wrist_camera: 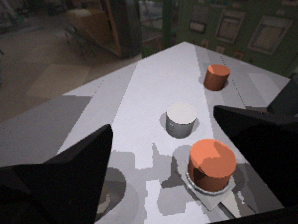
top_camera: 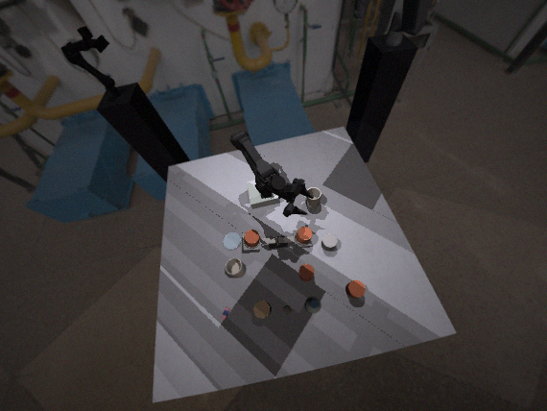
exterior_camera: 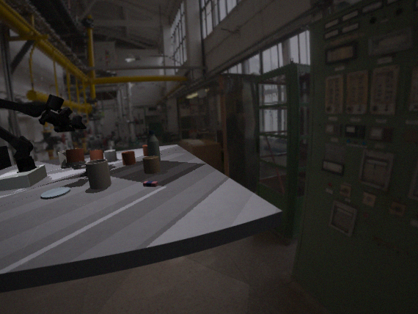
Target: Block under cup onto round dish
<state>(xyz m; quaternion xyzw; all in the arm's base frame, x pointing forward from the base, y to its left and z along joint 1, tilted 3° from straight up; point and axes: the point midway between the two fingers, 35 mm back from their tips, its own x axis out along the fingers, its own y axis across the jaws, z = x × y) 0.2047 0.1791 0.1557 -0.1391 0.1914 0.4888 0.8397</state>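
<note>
Now: the orange cup 80 mm ahead of my gripper tip, 20 mm to the right of it and 150 mm below it. From my gripper tip the other things lie so: grey block 80 mm ahead, 40 mm to the right, 170 mm below; then small balance 70 mm ahead, 180 mm to the right, 180 mm below; then grey cup 110 mm ahead, 70 mm to the left, 180 mm below.
</note>
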